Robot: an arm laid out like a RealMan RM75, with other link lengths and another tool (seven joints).
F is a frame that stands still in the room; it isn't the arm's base.
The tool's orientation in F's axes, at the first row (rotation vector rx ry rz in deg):
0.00, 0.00, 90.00
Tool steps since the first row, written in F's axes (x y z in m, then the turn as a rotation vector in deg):
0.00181, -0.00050, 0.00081, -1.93, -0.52, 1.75
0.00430, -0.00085, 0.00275, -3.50, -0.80, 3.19
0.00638, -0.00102, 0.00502, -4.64, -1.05, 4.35
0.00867, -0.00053, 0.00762, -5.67, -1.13, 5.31
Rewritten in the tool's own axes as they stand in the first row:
-0.00050, -0.00181, 0.00081, -0.52, 1.93, 1.75
-0.00085, -0.00430, 0.00275, -0.80, 3.50, 3.19
-0.00102, -0.00638, 0.00502, -1.05, 4.64, 4.35
-0.00053, -0.00867, 0.00762, -1.13, 5.67, 5.31

